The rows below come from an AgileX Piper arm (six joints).
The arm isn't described. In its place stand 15 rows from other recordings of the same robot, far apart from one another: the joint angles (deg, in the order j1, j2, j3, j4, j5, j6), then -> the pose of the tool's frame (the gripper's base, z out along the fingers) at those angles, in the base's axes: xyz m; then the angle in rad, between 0 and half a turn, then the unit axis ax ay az.
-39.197, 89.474, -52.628, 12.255, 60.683, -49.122 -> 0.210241 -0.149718 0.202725 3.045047 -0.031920 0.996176 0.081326
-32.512, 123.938, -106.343, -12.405, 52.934, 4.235 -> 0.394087 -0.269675 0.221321 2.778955 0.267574 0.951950 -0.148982
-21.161, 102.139, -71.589, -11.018, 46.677, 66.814 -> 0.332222 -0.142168 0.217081 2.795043 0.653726 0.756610 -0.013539
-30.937, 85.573, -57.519, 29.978, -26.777, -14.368 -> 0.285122 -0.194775 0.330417 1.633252 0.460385 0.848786 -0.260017
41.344, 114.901, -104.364, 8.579, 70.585, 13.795 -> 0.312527 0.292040 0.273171 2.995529 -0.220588 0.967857 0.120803
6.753, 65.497, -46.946, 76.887, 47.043, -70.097 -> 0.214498 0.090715 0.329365 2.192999 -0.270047 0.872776 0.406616
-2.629, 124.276, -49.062, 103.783, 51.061, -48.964 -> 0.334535 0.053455 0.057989 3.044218 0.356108 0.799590 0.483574
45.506, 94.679, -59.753, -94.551, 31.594, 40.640 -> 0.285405 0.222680 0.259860 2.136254 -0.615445 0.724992 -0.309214
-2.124, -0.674, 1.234, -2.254, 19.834, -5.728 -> 0.053112 -0.003185 0.175468 1.846240 -0.044737 0.996351 -0.072686
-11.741, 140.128, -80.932, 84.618, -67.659, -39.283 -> 0.406537 -0.170082 0.060453 2.220538 0.580075 0.668612 -0.465264
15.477, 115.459, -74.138, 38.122, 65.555, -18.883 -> 0.336229 0.146165 0.155742 2.962565 0.120350 -0.950749 -0.285645
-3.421, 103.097, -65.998, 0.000, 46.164, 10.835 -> 0.343589 -0.020539 0.185572 2.937236 0.124084 0.992250 0.006643
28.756, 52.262, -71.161, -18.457, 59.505, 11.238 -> 0.143791 0.050589 0.442336 2.143331 -0.162660 0.986673 0.004342
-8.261, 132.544, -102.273, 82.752, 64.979, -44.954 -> 0.492605 0.011138 0.191931 2.602074 0.031564 0.830702 0.555822
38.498, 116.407, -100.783, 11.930, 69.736, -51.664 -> 0.322619 0.279152 0.246220 2.952366 -0.685305 0.722632 0.090334
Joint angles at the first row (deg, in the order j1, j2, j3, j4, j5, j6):
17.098 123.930 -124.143 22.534 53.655 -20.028
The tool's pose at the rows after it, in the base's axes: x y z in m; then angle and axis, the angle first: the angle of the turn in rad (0 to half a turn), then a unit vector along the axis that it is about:
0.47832 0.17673 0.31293 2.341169 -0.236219 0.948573 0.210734
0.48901 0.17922 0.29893 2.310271 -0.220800 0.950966 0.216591
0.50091 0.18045 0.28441 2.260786 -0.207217 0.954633 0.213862
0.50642 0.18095 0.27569 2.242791 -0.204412 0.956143 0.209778
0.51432 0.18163 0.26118 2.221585 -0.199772 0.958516 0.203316
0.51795 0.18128 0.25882 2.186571 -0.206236 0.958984 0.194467
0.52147 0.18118 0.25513 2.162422 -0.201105 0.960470 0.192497
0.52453 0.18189 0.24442 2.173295 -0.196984 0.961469 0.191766
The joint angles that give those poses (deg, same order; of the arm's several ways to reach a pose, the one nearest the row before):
17.099 125.357 -124.144 24.980 47.394 -20.027
17.099 127.446 -124.142 26.108 43.410 -20.128
17.098 129.653 -124.143 26.533 38.314 -20.516
17.098 130.851 -124.144 26.634 36.147 -21.041
17.098 132.756 -124.144 26.771 33.101 -21.729
17.099 133.278 -124.141 26.765 30.794 -23.212
17.098 133.923 -124.146 26.986 28.734 -23.440
17.099 135.109 -124.146 27.201 28.157 -23.429

